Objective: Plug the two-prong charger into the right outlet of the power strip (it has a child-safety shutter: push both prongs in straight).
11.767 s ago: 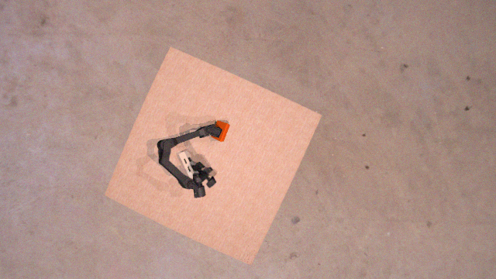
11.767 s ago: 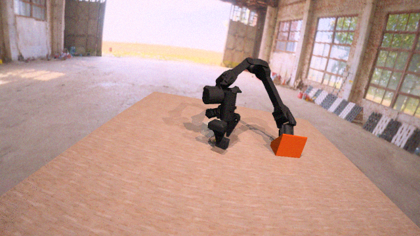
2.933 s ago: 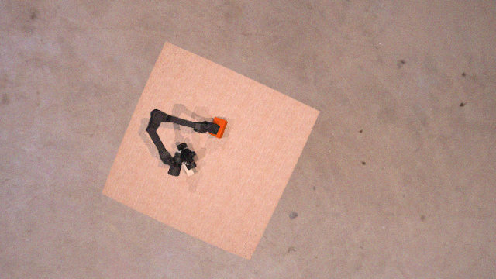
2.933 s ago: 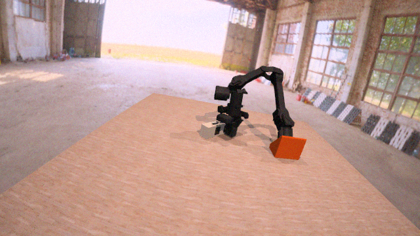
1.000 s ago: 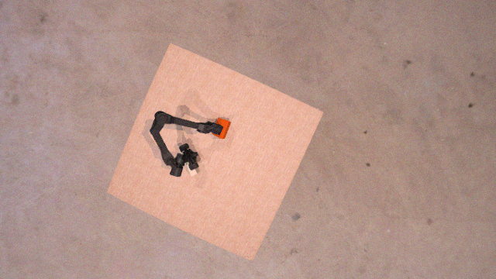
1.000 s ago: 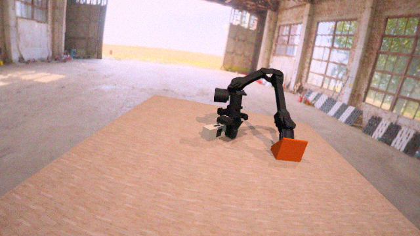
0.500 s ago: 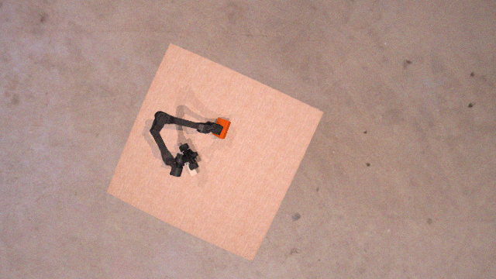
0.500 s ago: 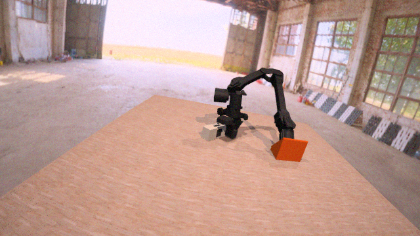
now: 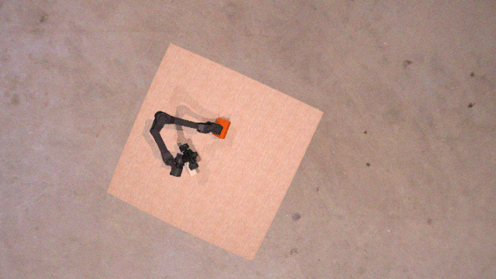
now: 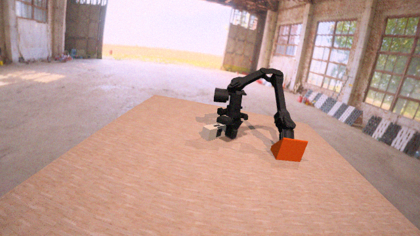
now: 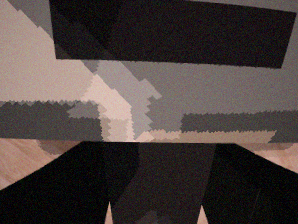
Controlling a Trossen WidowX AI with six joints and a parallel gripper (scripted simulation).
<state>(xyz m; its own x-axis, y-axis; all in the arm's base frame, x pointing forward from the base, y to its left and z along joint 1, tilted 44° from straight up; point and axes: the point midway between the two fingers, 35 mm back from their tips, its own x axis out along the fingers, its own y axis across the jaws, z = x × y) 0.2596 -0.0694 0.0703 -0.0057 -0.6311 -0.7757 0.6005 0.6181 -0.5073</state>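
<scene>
Right now the two-prong charger is 10 mm to the right of my gripper tip, 10 mm ahead of it and 10 mm above it.
</scene>
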